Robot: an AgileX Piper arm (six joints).
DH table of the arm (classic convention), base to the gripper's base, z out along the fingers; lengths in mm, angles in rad. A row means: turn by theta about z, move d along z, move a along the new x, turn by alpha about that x. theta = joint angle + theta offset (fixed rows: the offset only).
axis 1: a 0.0; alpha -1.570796; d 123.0; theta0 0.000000
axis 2: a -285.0; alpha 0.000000; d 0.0; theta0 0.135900
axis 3: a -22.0; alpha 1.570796; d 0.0; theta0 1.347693
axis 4: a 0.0; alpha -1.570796; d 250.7; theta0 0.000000
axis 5: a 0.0; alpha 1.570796; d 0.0; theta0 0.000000
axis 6: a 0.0; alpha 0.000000; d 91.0; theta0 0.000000
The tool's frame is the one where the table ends.
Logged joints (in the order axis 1, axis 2, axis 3, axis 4, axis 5, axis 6), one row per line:
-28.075 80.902 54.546 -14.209 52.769 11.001
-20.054 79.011 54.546 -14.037 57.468 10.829
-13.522 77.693 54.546 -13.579 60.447 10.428
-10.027 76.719 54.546 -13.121 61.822 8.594
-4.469 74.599 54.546 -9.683 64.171 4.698
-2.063 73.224 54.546 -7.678 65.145 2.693
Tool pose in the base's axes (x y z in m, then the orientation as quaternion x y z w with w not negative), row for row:
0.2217 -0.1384 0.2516 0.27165 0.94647 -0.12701 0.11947
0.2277 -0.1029 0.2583 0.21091 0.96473 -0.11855 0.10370
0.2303 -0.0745 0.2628 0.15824 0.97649 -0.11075 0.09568
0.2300 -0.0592 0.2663 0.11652 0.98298 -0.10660 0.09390
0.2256 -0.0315 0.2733 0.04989 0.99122 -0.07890 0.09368
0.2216 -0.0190 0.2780 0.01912 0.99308 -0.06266 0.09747
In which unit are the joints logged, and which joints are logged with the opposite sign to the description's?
The joints are logged in degrees. Opposite sign: axis 3.
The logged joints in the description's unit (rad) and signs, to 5 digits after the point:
-0.49000 1.41201 -0.95201 -0.24799 0.92099 0.19200
-0.35001 1.37900 -0.95201 -0.24499 1.00301 0.18900
-0.23600 1.35600 -0.95201 -0.23700 1.05500 0.18200
-0.17500 1.33900 -0.95201 -0.22900 1.07900 0.14999
-0.07800 1.30200 -0.95201 -0.16900 1.12000 0.08200
-0.03601 1.27800 -0.95201 -0.13401 1.13699 0.04700

